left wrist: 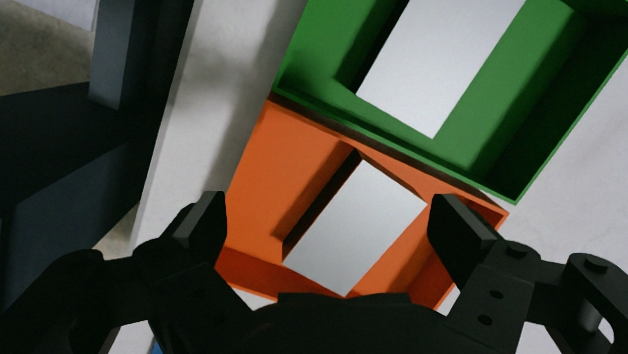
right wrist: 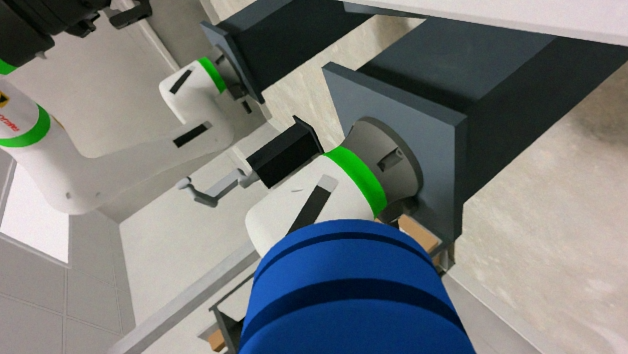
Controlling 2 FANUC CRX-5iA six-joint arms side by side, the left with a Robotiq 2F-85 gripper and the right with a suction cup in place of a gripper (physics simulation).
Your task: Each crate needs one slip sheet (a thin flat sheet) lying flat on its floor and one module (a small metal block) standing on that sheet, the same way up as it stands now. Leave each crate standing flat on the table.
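An orange crate (left wrist: pixel 270 175) lies below my left gripper in the left wrist view. A metal block (left wrist: pixel 355 227) with a pale grey top is inside it. My left gripper (left wrist: pixel 327 215) is open, its fingers spread on either side of the block and not touching it. A green crate (left wrist: pixel 500 110) stands beside the orange one, with a second pale-topped block (left wrist: pixel 440 60) inside, cut off by the view's top edge. I cannot make out a slip sheet under either block. My right suction cup (right wrist: pixel 350 222), blue, shows at the bottom of the right wrist view with nothing at its end.
A pale table (left wrist: pixel 225 65) (right wrist: pixel 565 17) shows in both views. A blue thing (left wrist: pixel 156 348) peeks in at the left wrist view's bottom edge. Dark arm mounts (right wrist: pixel 400 102) and white arm parts (right wrist: pixel 150 140) fill much of the right wrist view.
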